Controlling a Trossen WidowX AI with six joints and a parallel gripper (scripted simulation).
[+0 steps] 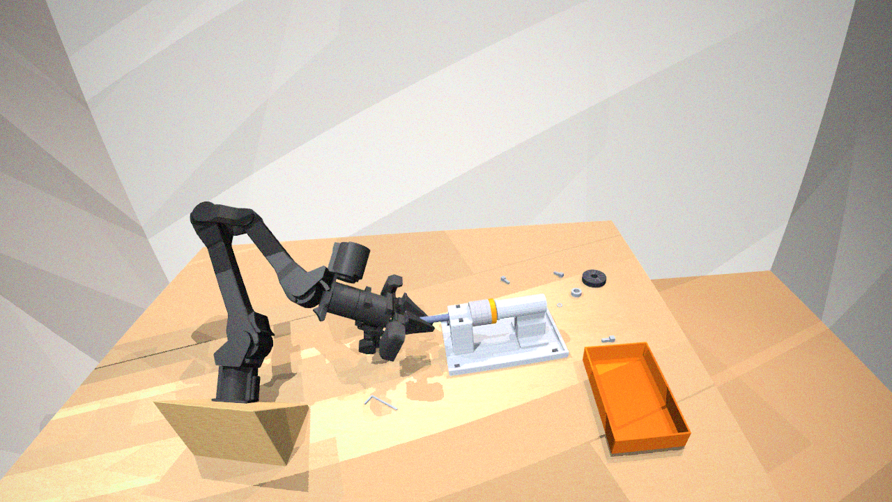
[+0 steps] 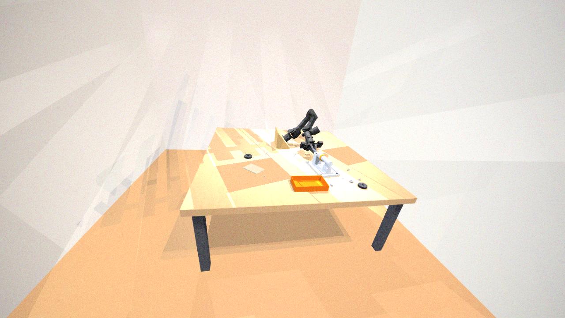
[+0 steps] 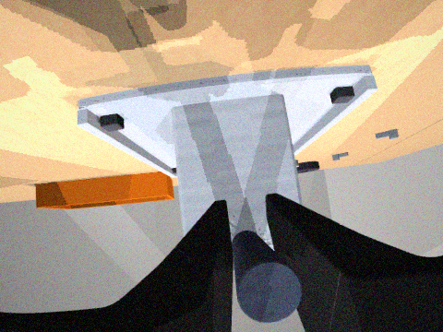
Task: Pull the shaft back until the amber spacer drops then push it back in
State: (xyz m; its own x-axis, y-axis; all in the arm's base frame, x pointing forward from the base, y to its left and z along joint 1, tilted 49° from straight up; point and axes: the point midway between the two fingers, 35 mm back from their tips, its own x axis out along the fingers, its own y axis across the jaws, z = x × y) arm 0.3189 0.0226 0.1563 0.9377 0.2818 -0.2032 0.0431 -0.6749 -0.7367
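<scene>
My gripper tip is 40 mm short of the blue-grey shaft and 20 mm below it. Round my gripper tip: allen key: 120 mm to the right, 110 mm behind, 60 mm below; then nut: 330 mm ahead, 120 mm to the left, 60 mm below; then amber spacer: 110 mm ahead, 20 mm above.
</scene>
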